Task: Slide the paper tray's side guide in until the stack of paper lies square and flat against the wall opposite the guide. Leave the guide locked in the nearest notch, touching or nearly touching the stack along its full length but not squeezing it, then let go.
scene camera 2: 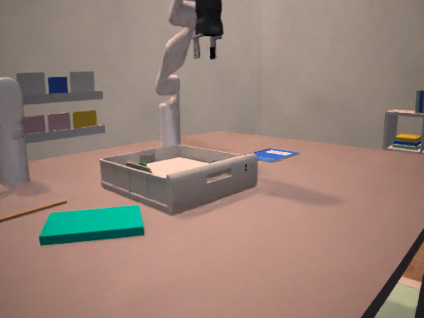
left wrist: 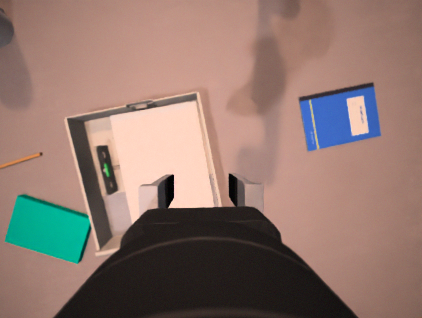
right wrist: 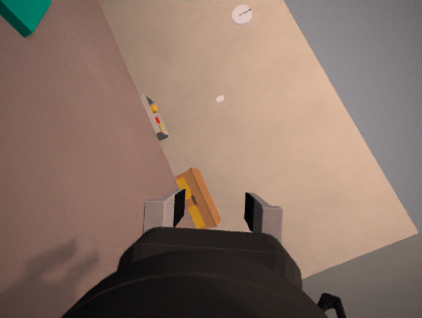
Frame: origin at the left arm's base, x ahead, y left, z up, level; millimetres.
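Seen in the pictures: left gripper, fingertip midpoint: [scene camera 2: 205,58] [left wrist: 201,185]; right gripper, fingertip midpoint: [right wrist: 214,203]; right arm's base, origin of the base link: [scene camera 2: 15,181].
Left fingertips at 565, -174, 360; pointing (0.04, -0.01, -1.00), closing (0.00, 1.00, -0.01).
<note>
A point is followed by its place in that frame, as x, y, z.
The grey paper tray [scene camera 2: 200,191] {774, -334, 38} [left wrist: 89,175] {600, -449, 51} stands on the table. The pale paper stack [scene camera 2: 175,166] {533, -268, 44} [left wrist: 160,150] {541, -278, 43} lies in it, along the tray's right wall in the left wrist view; its near end is hidden by my gripper. The dark side guide with a green tab [scene camera 2: 137,167] {587, -412, 72} [left wrist: 106,170] {584, -394, 81} stands left of the stack there, with a narrow strip of tray floor between them. My left gripper [scene camera 2: 204,52] {565, -174, 360} [left wrist: 201,185] {565, -174, 360} is open and empty, high above the tray, over its right wall in the left wrist view. My right gripper [right wrist: 214,203] {724, -1115, 212} is open and empty, away from the tray.
A teal book [scene camera 2: 92,224] {775, -593, 18} [left wrist: 47,229] {747, -585, 18} [right wrist: 25,15] {769, -663, 18} lies close to the tray. A pencil [scene camera 2: 35,210] {577, -680, 4} [left wrist: 21,160] {565, -650, 6} lies beyond it. A blue notebook [scene camera 2: 276,154] {472, 217, 8} [left wrist: 337,117] {455, 193, 8} lies on the tray's other side. An orange box [right wrist: 204,197] shows past the table edge.
</note>
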